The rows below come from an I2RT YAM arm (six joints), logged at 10 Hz.
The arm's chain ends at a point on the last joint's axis. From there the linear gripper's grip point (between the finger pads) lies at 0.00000 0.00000 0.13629 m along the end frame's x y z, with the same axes.
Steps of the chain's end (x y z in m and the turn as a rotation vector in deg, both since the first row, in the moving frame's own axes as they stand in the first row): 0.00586 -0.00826 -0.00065 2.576 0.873 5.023; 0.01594 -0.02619 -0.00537 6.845 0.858 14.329; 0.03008 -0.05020 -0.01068 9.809 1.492 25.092; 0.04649 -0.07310 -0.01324 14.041 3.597 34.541; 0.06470 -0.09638 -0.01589 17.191 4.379 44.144; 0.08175 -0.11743 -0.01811 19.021 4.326 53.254; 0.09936 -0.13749 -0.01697 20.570 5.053 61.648; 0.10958 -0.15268 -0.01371 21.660 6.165 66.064; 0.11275 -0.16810 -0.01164 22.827 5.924 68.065
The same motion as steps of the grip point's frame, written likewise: 0.00820 -0.01429 -0.00080 2.576 0.873 5.023; 0.01998 -0.04201 -0.00635 6.845 0.858 14.329; 0.03851 -0.07192 -0.01269 9.809 1.492 25.092; 0.06416 -0.10168 -0.01745 14.041 3.597 34.541; 0.08883 -0.12895 -0.02206 17.191 4.379 44.144; 0.10981 -0.15124 -0.02538 19.021 4.326 53.254; 0.13255 -0.17073 -0.02532 20.570 5.053 61.648; 0.14708 -0.18491 -0.02300 21.660 6.165 66.064; 0.15163 -0.20186 -0.02174 22.827 5.924 68.065
